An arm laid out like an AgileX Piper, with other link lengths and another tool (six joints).
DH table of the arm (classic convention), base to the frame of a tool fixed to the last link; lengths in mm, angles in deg. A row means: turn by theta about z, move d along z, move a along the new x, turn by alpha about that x. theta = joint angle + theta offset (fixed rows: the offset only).
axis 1: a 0  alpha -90  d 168.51  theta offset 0
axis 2: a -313.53  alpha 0  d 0  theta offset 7.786
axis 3: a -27.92  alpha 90  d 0  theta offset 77.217
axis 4: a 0  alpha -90  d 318.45  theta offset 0
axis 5: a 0  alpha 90  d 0  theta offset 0
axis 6: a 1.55  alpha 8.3  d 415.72  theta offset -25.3
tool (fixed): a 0  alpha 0  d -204.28  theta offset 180
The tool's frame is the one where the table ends.
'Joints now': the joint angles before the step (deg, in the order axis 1, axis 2, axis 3, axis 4, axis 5, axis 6). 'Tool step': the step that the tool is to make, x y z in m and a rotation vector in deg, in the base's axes. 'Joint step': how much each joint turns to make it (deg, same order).
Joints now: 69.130 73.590 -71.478 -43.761 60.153 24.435
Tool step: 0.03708 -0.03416 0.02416 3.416 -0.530 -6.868
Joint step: -7.898 -1.453 -2.256 1.587 -0.361 -1.105
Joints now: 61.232 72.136 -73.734 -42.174 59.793 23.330
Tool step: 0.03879 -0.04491 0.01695 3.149 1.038 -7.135
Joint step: -10.830 -0.822 -2.423 5.097 -1.149 -3.847
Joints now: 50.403 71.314 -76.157 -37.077 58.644 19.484
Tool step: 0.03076 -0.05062 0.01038 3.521 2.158 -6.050
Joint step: -12.425 -0.654 -1.990 8.667 -1.502 -6.536
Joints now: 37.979 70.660 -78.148 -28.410 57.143 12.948
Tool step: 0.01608 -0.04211 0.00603 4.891 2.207 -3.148
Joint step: -12.004 -0.943 -0.818 12.066 -1.852 -8.679
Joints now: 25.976 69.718 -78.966 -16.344 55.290 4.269
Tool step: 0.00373 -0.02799 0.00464 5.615 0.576 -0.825
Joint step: -9.846 -1.718 1.078 12.669 -2.112 -8.738
